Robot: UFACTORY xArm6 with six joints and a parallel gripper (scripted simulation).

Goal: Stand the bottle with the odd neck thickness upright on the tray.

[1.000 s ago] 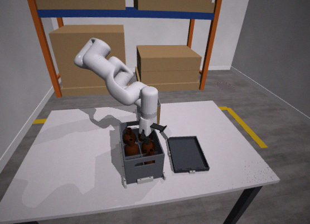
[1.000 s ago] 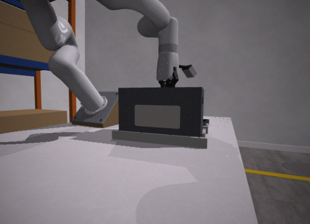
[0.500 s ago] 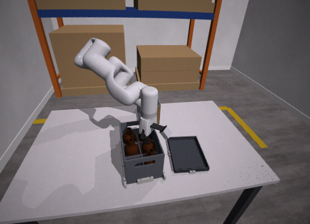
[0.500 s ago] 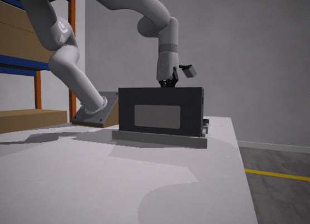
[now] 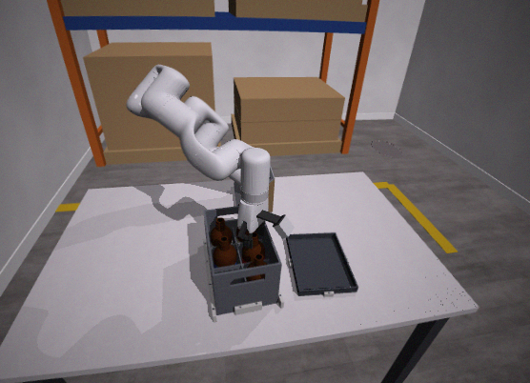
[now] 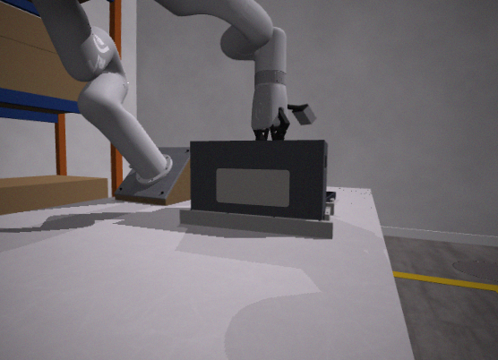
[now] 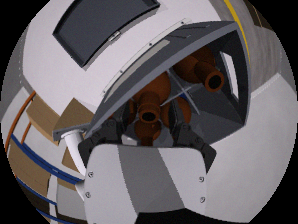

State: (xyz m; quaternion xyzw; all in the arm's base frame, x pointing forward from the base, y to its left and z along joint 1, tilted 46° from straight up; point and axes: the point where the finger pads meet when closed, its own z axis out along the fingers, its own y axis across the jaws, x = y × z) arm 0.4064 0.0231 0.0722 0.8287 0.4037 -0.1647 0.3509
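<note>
My hand is 7 cm above the dark grey crate, 5 cm to the left of it and 1 cm short of it. Also, from my hand: glass bottle 9 cm behind, 7 cm below, 1 cm to the right; then dark tray 23 cm to the left, 15 cm below, 1 cm behind.
</note>
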